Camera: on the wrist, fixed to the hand. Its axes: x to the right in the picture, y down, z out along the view.
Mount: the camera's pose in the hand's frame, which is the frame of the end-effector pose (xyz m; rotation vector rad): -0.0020 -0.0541 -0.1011 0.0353 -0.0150 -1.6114
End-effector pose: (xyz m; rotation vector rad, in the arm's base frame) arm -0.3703 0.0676 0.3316 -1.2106 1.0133 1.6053
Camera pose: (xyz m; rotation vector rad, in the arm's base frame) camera -0.2909 -0.0116 0.3078 -1.3389 -0.1332 0.2859
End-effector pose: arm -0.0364 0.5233 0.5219 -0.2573 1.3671 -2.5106
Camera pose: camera -0.0711 0.6322 0.5129 0.9695 -0.5931 1.6842
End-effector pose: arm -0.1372 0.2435 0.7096 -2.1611 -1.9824 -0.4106
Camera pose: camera -0.1993 0.2149 0.8017 0.0675 3.0477 0.4475
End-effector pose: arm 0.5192 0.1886 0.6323 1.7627 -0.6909 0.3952
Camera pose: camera 0.5601 0.2951 0.6206 1.7933 0.8132 -0.7094
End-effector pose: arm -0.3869 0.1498 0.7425 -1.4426 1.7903 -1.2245
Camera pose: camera -0.4455 0.1828 0.8354 2.4591 -0.1882 1.4871
